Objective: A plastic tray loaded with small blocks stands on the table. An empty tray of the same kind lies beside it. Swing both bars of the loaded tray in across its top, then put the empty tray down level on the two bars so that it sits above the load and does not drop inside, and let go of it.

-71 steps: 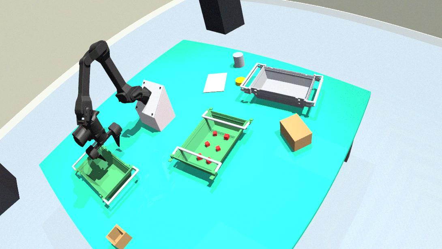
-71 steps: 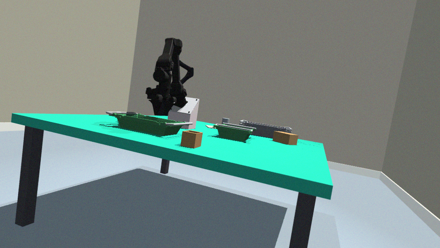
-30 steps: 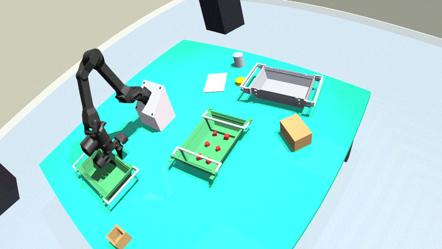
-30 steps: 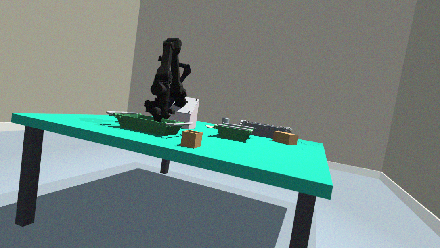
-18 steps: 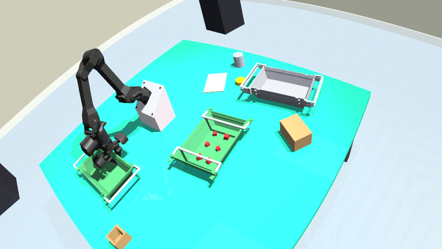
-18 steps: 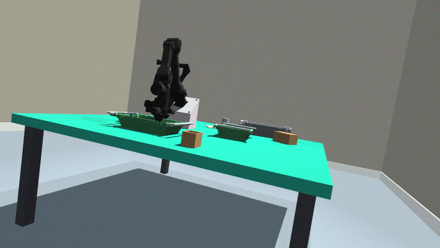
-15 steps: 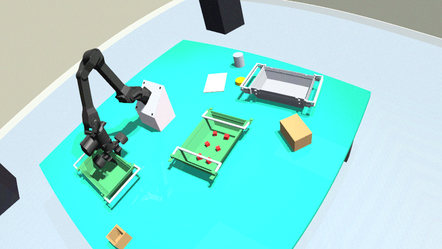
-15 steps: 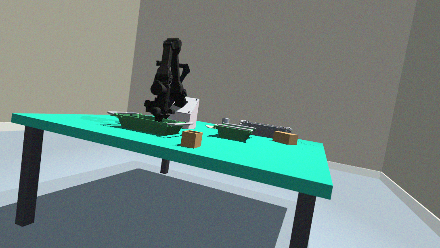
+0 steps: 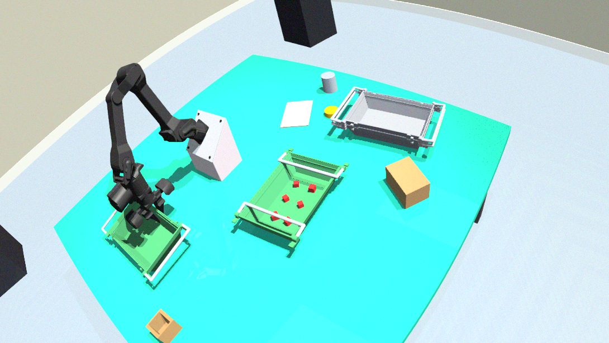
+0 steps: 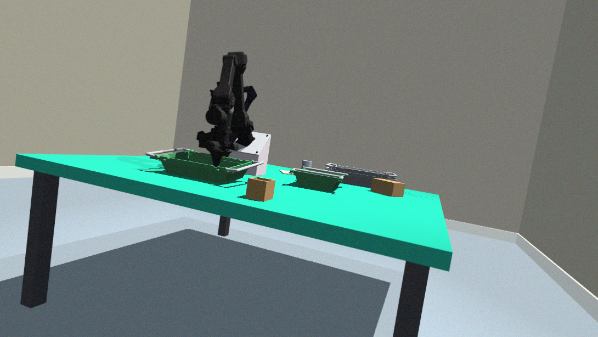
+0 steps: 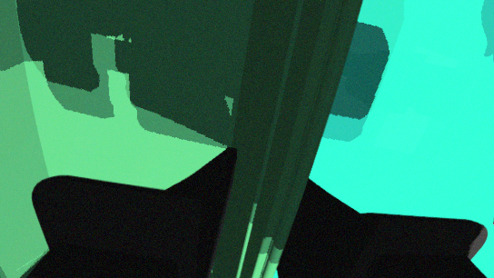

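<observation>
The green tray lies 20 mm ahead of my gripper tip, 80 mm to the right of it and 20 mm above it. Round my gripper tip: grey cylinder (40 mm behind, 810 mm to the left, 10 mm above); white card (30 mm behind, 620 mm to the left, 30 mm below); yellow disc (80 mm ahead, 690 mm to the left, 20 mm below).
</observation>
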